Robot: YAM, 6 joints.
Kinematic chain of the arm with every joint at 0, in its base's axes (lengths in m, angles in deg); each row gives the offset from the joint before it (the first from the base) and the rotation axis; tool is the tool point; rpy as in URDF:
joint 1: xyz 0 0 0.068 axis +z
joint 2: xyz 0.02 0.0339 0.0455 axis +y
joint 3: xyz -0.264 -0.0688 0 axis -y
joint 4: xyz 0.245 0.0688 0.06 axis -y
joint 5: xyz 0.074 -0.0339 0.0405 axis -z
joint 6: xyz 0.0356 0 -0.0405 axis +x
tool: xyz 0 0 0 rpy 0 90 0
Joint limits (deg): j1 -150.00..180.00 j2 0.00..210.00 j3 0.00..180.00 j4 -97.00..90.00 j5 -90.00..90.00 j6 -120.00..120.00
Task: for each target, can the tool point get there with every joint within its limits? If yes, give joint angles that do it. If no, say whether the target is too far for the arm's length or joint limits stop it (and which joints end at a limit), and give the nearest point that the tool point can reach.
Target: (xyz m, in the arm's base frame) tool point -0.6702 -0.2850 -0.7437
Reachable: no: too far | nearest point -0.3895 -0.2182 -0.3209 | short by 0.512 m
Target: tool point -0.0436 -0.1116 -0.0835
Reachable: yes | joints -102.85 174.39 56.48 -74.08 29.85 -84.24
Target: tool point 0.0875 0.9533 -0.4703
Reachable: no: too far | nearest point 0.0506 0.5514 -0.2130 | short by 0.479 m
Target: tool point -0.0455 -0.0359 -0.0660
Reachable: yes | joints -112.83 159.27 17.66 11.86 51.85 81.65
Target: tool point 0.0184 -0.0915 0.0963
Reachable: yes | joints -98.03 113.32 21.96 -80.32 -60.44 -15.23
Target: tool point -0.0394 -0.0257 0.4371
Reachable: yes | joints -100.62 25.89 60.48 -21.07 72.41 -42.14
